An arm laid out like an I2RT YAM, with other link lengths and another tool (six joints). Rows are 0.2 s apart.
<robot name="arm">
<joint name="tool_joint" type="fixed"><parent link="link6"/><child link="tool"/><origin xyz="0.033 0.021 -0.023" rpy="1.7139 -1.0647 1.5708"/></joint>
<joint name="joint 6" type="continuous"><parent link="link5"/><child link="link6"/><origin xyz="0.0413 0 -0.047" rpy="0 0 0"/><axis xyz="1 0 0"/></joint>
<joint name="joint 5" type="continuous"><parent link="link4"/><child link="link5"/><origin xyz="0.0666 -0.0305 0.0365" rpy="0 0 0"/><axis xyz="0 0 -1"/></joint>
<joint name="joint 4" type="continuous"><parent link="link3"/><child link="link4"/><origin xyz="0.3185 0.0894 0.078" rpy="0 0 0"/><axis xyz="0 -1 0"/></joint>
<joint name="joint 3" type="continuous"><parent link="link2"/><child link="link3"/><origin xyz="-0.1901 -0.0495 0" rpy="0 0 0"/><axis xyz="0 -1 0"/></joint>
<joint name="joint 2" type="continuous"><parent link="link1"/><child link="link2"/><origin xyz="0.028 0.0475 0.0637" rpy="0 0 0"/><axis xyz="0 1 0"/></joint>
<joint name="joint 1" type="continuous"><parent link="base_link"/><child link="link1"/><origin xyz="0 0 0.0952" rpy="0 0 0"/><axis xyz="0 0 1"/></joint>
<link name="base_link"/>
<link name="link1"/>
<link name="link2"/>
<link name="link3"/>
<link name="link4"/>
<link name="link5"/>
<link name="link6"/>
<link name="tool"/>
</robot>
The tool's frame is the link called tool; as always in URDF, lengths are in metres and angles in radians. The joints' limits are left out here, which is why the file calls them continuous.
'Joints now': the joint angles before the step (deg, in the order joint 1, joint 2, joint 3, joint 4, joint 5, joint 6). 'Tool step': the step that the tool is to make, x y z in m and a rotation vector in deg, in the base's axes. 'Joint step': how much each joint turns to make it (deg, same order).
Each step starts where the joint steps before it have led.
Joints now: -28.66 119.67 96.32 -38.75 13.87 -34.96
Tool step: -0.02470 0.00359 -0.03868 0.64 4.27 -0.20
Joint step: -0.85 -1.69 -8.91 3.50 1.08 -1.29
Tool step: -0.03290 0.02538 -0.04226 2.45 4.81 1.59
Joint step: 0.86 -3.22 -11.82 3.41 -0.08 -0.77
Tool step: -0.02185 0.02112 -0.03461 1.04 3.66 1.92
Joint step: 1.39 -0.01 -6.95 3.43 0.60 -0.77
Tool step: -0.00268 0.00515 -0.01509 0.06 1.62 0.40
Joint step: 0.64 2.48 -0.01 0.99 0.72 0.06
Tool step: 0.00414 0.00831 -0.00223 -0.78 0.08 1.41
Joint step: 1.55 0.55 0.21 0.62 0.75 -0.04
